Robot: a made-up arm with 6 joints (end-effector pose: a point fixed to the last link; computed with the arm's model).
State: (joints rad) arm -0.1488 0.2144 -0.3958 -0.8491 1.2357 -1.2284
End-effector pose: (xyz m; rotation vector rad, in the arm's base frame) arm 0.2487 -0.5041 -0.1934 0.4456 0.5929 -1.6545
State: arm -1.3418 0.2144 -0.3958 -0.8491 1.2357 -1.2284
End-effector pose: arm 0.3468 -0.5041 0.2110 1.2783 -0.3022 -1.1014
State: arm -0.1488 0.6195 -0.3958 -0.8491 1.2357 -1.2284
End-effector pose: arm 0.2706 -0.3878 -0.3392 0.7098 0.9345 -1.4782
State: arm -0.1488 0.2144 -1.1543 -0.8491 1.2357 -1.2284
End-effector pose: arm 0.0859 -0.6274 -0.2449 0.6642 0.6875 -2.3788
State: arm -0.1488 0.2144 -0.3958 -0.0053 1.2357 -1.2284
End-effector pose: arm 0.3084 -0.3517 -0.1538 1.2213 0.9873 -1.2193
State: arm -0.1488 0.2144 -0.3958 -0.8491 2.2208 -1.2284
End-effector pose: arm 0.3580 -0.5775 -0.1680 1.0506 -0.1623 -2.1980
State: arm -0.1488 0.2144 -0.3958 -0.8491 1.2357 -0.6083
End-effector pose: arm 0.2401 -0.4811 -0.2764 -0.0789 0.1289 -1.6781
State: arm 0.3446 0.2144 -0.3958 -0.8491 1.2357 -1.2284
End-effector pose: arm 0.0891 -0.5041 -0.2784 0.0291 0.9534 -1.7724
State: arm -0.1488 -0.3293 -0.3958 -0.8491 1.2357 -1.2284
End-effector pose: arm 0.2123 -0.5522 0.0498 0.0759 0.1140 -1.8076
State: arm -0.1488 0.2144 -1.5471 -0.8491 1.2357 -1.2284
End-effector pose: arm -0.0234 -0.6347 -0.2629 0.7806 0.7185 -2.7560
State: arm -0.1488 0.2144 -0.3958 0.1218 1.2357 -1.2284
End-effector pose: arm 0.3149 -0.3332 -0.1365 1.3316 1.0389 -1.1345
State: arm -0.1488 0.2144 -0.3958 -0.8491 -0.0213 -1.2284
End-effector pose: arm 0.1064 -0.5608 -0.1276 -0.2932 1.2423 -0.6932
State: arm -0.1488 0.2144 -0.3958 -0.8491 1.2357 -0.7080
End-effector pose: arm 0.2420 -0.4813 -0.2624 0.0049 0.2040 -1.6824
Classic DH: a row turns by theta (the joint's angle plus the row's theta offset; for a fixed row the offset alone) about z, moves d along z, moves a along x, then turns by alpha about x. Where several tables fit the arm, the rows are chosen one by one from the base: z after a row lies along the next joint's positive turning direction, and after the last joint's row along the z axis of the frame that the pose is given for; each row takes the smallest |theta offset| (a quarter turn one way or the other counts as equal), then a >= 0, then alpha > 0; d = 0 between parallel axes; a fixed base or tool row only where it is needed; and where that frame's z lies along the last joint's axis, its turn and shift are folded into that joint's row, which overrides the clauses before.
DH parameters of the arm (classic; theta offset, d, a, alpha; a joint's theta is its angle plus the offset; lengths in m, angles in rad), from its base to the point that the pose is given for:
base (fixed): 0 0.081 0 -1.5708
joint 1: 1.5708 -0.087 0.0989 1.5708
joint 2: -1.5708 -0.0374 0.3036 1.5708
joint 3: 0 0.0703 -0.0439 -1.5708
joint 4: 0 0.3161 0.0554 -1.5708
joint 5: 1.5708 0.318 0.0832 1.5708
joint 6: 0 -0.0122 0.1415 1.5708
tool (fixed): 3.1416 -0.0112 0 0

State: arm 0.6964 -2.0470 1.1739 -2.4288 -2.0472 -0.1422
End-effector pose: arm -0.1885 0.2944 -0.2760 0.9536 -0.3386 0.0697
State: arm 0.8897 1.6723 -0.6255 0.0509 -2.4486 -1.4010
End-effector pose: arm -0.3893 0.0910 -0.5374 0.6878 0.2747 1.3474
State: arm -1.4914 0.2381 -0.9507 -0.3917 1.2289 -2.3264
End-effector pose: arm 0.3481 -0.6686 0.1363 2.1818 0.6620 0.3988
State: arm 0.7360 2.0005 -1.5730 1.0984 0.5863 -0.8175
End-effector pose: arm -0.1882 0.0894 -0.4709 -1.4975 -0.5812 1.4447
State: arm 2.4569 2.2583 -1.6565 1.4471 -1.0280 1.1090
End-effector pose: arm -0.6030 0.3956 0.1706 -2.3138 0.1525 -1.5569
